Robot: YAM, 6 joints.
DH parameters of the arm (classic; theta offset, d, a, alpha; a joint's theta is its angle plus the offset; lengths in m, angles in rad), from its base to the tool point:
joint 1: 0 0.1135 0.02 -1.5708
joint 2: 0 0 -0.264 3.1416
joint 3: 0.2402 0 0.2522 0
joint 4: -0.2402 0 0.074 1.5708
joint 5: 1.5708 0 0 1.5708
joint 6: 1.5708 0.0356 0 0
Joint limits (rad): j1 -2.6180..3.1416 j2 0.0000..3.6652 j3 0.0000..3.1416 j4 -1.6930..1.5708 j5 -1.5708..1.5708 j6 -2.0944..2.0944
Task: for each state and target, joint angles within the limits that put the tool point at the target. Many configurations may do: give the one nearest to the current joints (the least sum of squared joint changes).
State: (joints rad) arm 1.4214 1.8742 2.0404 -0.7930 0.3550 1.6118
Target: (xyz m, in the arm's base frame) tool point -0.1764 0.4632 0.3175
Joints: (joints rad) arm 1.9563 2.1547 2.1237 -0.6583 0.3062 1.6118
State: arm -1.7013 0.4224 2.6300 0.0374 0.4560 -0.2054
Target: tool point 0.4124 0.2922 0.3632
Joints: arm -2.5570 0.0600 2.3595 -0.1955 0.4684 -0.2054
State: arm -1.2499 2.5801 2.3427 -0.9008 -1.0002 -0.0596
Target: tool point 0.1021 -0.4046 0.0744
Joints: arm -1.3939 2.4696 1.7524 -1.2275 -0.9680 -0.0596
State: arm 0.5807 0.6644 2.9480 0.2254 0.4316 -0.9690
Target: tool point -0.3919 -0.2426 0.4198
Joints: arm 0.5135 0.1425 2.3050 -0.2718 0.5561 -0.9690
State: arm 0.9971 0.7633 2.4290 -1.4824 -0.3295 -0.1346
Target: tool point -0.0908 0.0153 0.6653
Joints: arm 0.0418 1.1211 2.7351 -0.8510 -0.5657 -0.1346
